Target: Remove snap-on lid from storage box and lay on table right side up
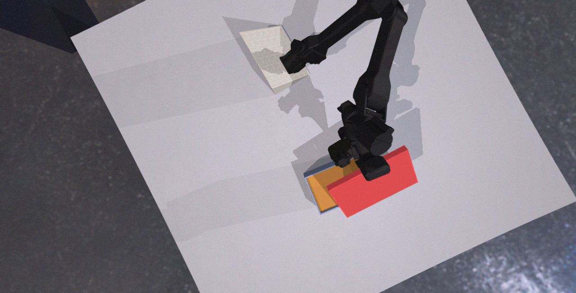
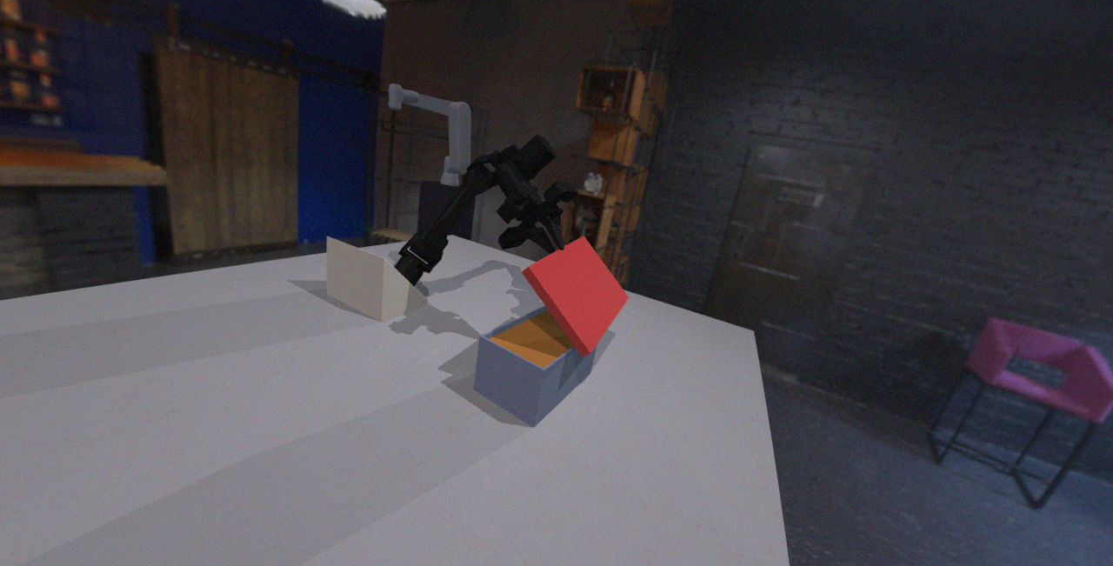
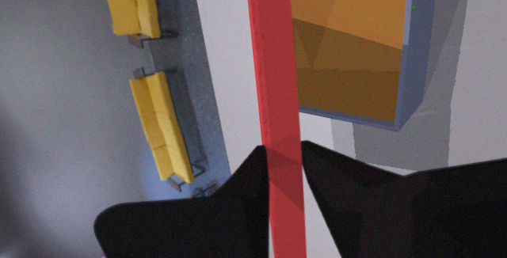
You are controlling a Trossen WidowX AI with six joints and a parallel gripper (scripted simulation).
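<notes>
My gripper tip is 60 mm short of the red lid and 50 mm above it. The rest, counted from my gripper tip: blue-grey storage box (180 mm below, 70 mm to the right, 30 mm ahead).
</notes>
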